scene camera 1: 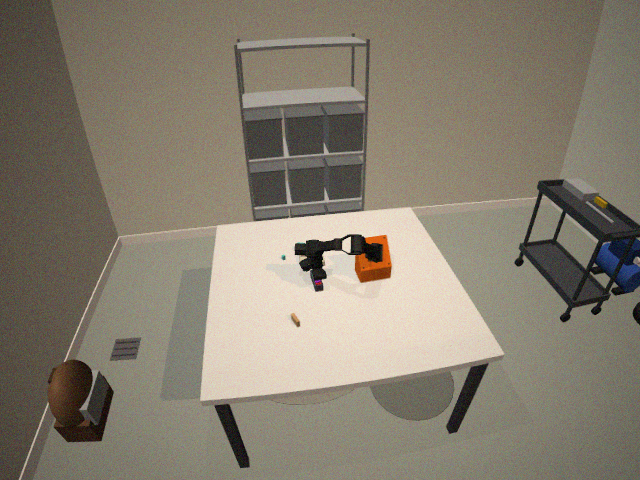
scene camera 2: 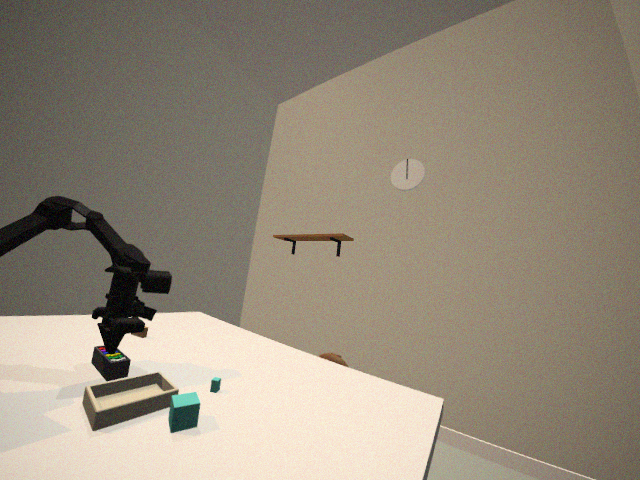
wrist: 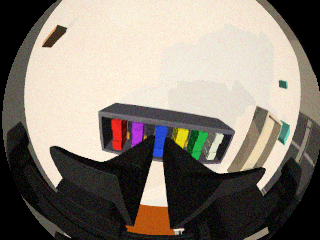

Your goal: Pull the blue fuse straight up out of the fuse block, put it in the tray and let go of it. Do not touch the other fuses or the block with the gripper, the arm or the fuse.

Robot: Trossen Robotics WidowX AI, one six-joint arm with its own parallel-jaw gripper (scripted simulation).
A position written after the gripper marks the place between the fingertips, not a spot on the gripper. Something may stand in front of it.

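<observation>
You can see the gripper (scene camera 2: 110, 354), and the wrist view shows the gripper (wrist: 159, 140) too. There's a large teal cube (scene camera 2: 184, 409). And there's a grey tray (scene camera 2: 106, 404), with the wrist view showing the grey tray (wrist: 261, 138) as well.
</observation>
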